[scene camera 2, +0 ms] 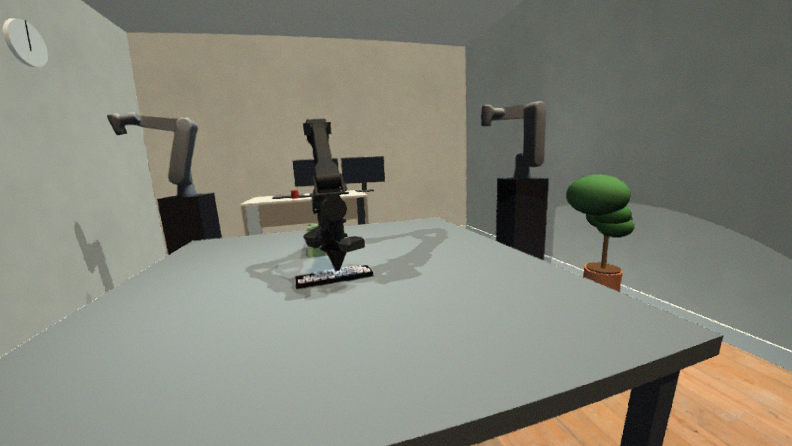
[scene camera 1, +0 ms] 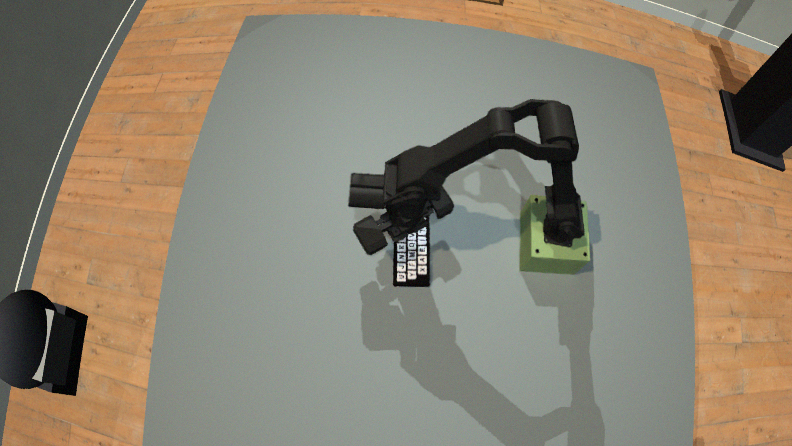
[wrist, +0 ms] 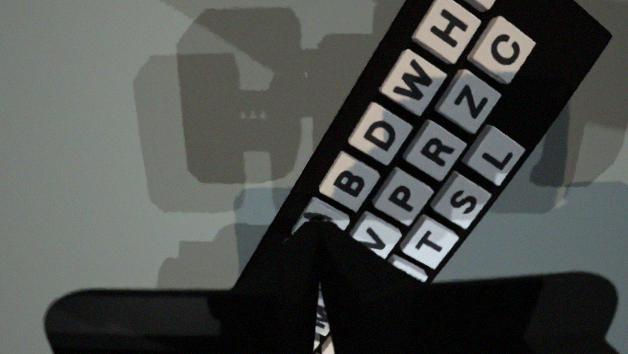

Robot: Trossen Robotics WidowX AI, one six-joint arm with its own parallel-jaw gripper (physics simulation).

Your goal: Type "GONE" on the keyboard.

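Frame: origin at the arm's base, x right, y down, z ahead, level; millimetres.
Seen in the pictures: gripper, fingertip midpoint: (scene camera 2: 337,270) (scene camera 1: 400,234) (wrist: 317,233); arm's base at its link origin: (scene camera 1: 558,230).
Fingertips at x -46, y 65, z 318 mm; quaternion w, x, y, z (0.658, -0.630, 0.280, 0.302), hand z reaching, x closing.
Observation:
Offsets run from my fingertips to a thing's middle. Level surfaces: height alone.
The black keyboard @(dx +12, dy +21, dz -22 mm) (scene camera 1: 411,271) (scene camera 2: 361,272) (wrist: 435,150) with pale letter keys lies on the table. My gripper (scene camera 1: 412,221) (scene camera 2: 338,269) (wrist: 317,233) is shut with nothing between its fingers, pointing down at the keyboard. In the wrist view its tips cover most of an outer-row key @(dx -2, dy +15, dz -4 mm) (wrist: 320,212) beside the B key @(dx +18, dy +15, dz +0 mm) (wrist: 350,181); its letter is mostly hidden, and contact cannot be told. In scene camera 1, the N key @(dx -43, dy +15, dz -11 mm) (scene camera 1: 401,257) and E key @(dx -20, dy +15, dz -49 mm) (scene camera 1: 422,249) show. I cannot make out the O key; the gripper hides part of the keyboard.
The arm's green base block (scene camera 1: 532,232) (scene camera 2: 314,249) stands on the grey table @(dy +30 mm) (scene camera 1: 277,138) (scene camera 2: 332,360), apart from the keyboard. Beyond the table are a potted plant (scene camera 2: 598,193), two other arms on dark pedestals, and a desk with monitors.

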